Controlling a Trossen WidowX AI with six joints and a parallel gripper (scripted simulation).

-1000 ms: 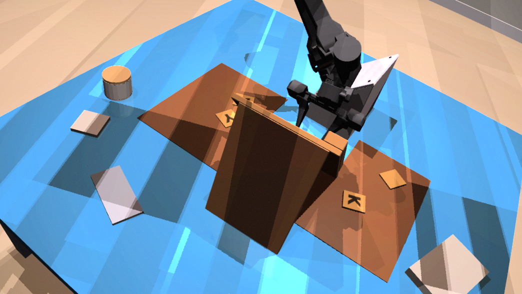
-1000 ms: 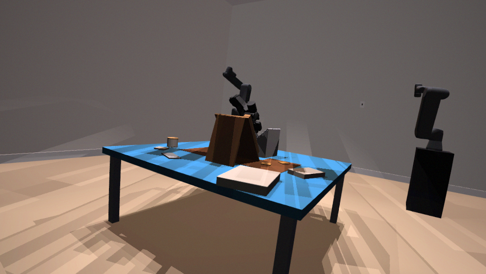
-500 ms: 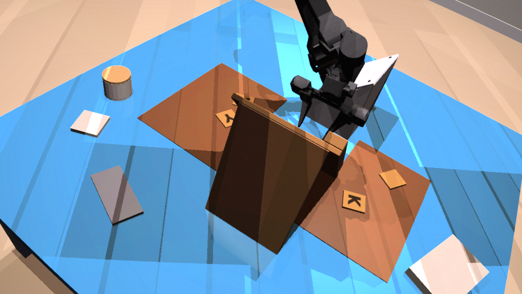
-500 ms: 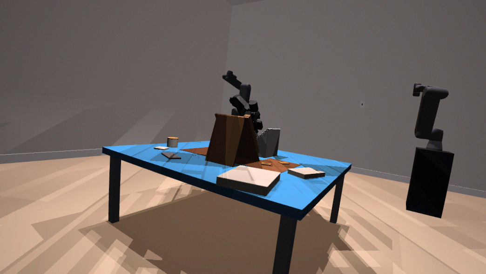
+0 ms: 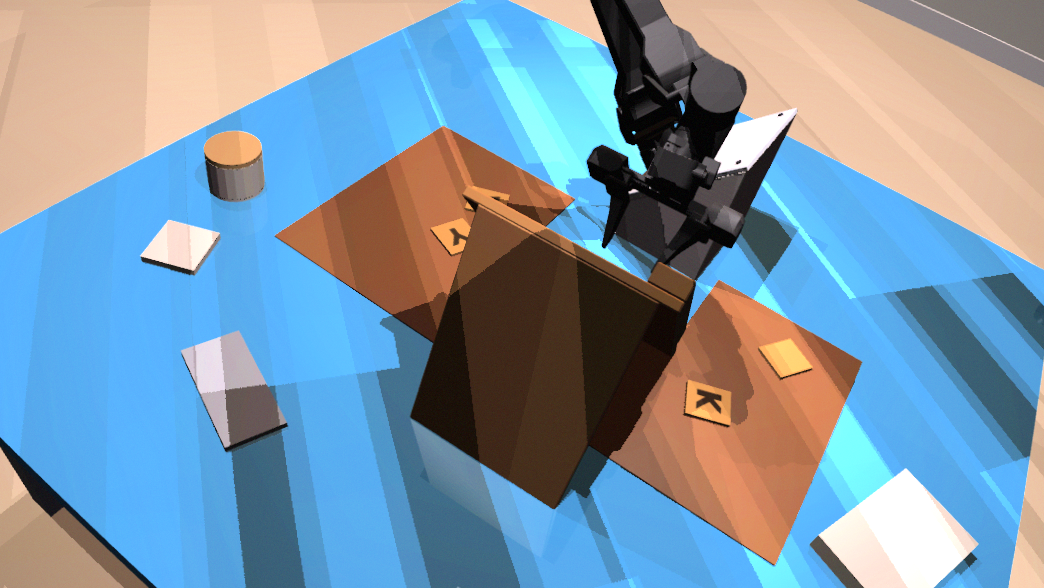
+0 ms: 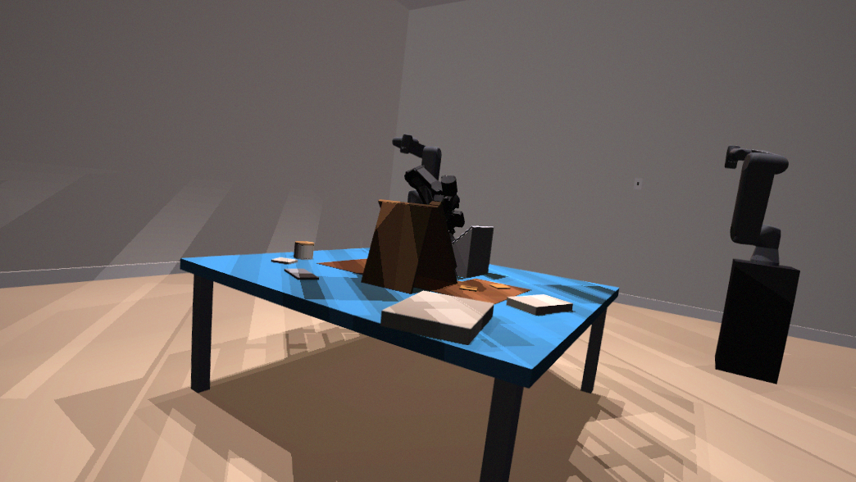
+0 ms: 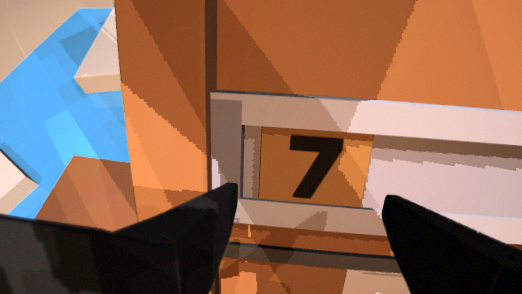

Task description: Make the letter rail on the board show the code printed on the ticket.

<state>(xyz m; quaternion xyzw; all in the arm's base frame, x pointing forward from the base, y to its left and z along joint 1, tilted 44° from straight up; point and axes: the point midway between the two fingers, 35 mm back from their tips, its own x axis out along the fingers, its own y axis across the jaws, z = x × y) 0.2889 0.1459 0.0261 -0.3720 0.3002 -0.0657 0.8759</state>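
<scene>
Now: gripper tip 10 cm above the white ticket, 8 cm to the left of it and 2 cm past it. From my gripper tip the other things lie so: grey card (33 cm ahead, 28 cm to the right, 19 cm below); then brown mat (19 cm below, 12 cm behind, 7 cm to the right); then pale block (43 cm to the left, 18 cm below, 3 cm behind).
</scene>
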